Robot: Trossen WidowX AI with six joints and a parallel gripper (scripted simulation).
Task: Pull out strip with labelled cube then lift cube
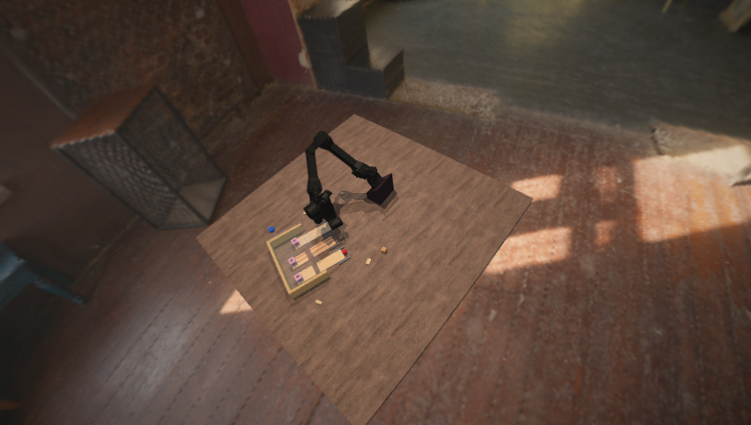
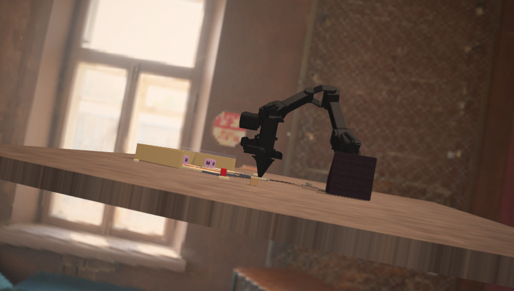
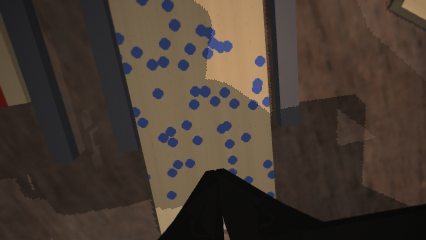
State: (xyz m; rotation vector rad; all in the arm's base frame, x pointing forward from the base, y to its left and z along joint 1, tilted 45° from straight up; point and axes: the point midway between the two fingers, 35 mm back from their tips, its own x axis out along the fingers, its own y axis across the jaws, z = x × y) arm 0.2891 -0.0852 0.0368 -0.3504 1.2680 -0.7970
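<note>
Right now the blue-dotted strip is 100 mm ahead of my gripper tip and 30 mm to the right of it. Also, from my gripper tip: plain strip: 160 mm ahead, 140 mm to the left; red-striped strip: 130 mm ahead, 50 mm to the left; red cylinder: 90 mm ahead, 170 mm to the left, 10 mm above.
</note>
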